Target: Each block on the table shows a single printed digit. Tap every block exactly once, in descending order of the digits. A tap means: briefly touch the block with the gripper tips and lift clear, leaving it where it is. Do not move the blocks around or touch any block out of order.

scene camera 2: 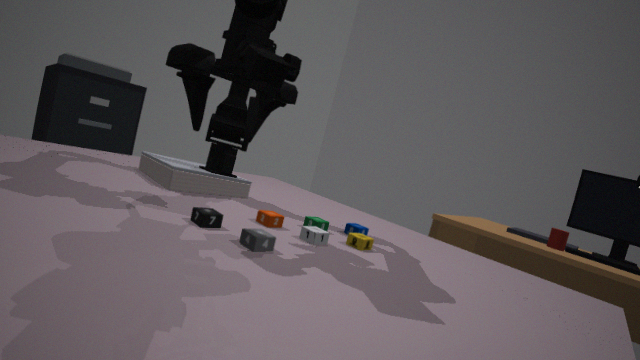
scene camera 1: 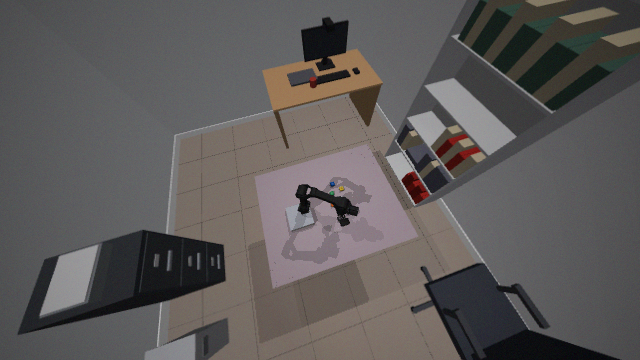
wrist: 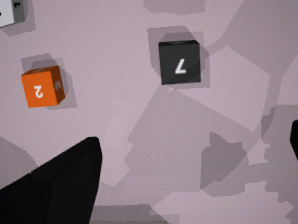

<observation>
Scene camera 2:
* my gripper
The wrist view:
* my gripper
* black 7 block
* orange block
</observation>
